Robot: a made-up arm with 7 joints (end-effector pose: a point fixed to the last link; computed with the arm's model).
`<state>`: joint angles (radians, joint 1 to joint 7).
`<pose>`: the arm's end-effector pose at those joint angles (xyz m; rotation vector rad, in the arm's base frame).
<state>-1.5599 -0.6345 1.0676 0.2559 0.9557 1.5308 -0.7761</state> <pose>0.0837 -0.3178 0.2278 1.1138 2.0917 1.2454</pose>
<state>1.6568 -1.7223 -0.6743 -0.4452 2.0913 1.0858 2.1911</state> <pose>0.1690 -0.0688 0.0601 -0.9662 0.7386 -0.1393</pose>
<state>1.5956 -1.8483 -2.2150 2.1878 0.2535 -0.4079 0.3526</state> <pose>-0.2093 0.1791 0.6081 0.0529 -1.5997 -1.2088</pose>
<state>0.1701 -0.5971 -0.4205 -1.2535 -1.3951 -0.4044 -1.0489</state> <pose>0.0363 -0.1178 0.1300 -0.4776 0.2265 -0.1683</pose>
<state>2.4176 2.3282 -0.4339 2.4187 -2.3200 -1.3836 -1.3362</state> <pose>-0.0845 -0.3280 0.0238 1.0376 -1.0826 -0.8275</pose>
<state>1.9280 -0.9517 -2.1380 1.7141 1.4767 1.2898 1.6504</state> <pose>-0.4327 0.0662 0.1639 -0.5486 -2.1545 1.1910</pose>
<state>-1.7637 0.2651 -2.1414 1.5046 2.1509 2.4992 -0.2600</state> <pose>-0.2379 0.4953 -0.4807 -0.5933 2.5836 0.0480</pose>
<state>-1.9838 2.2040 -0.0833 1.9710 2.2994 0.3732 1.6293</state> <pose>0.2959 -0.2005 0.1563 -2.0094 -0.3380 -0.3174</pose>
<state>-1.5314 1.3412 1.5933 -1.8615 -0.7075 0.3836 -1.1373</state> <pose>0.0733 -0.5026 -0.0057 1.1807 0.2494 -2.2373</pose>
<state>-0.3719 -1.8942 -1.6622 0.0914 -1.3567 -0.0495 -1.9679</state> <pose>0.1135 -0.5057 0.0603 -1.6509 1.5657 -1.2195</pose>
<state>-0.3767 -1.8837 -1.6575 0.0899 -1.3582 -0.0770 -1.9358</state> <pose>0.1213 -0.4998 0.0659 -1.6070 1.5643 -1.2346</pose>
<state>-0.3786 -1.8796 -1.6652 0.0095 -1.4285 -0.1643 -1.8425</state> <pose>0.1447 -0.4623 0.0590 -1.4036 1.5752 -1.1521</pose>
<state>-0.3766 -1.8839 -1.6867 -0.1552 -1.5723 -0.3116 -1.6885</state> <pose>0.1813 -0.3944 0.0624 -1.0233 1.5826 -0.9616</pose>
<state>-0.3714 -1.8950 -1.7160 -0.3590 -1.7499 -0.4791 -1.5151</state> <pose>0.2141 -0.3341 0.1022 -0.5560 1.5523 -0.7265</pose>
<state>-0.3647 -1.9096 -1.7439 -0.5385 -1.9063 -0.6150 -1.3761</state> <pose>0.2275 -0.3141 0.1554 -0.1492 1.4831 -0.5321</pose>
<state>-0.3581 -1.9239 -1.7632 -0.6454 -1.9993 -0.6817 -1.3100</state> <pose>0.2267 -0.3166 0.1834 0.0778 1.4277 -0.4263</pose>
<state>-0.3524 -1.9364 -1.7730 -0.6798 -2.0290 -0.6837 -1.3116</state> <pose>0.2250 -0.3162 0.1833 0.1283 1.4193 -0.3954</pose>
